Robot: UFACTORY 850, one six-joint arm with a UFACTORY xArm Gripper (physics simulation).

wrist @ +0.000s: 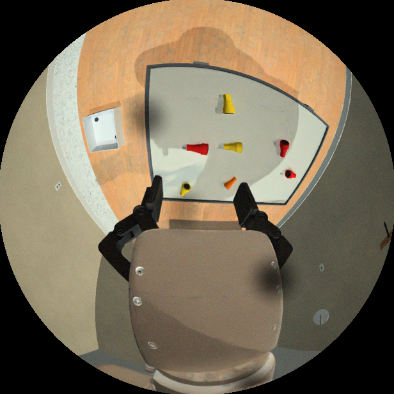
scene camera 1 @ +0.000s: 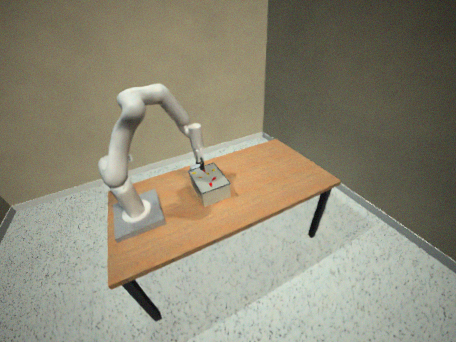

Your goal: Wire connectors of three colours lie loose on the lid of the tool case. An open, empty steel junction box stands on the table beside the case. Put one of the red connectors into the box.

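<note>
Three red connectors lie on the lid of the tool case: one left of the lid's middle in the wrist view, and two, the upper and the lower, near its right side. Three yellow connectors and an orange one also lie there. The open steel junction box stands left of the case in the wrist view; in the scene view the arm partly hides it. My gripper is open and empty, above the case's back part in the scene view.
The wooden table carries the case, the junction box and the grey base plate of the arm. The case has a dark raised rim around its lid. Walls stand behind and right of the table.
</note>
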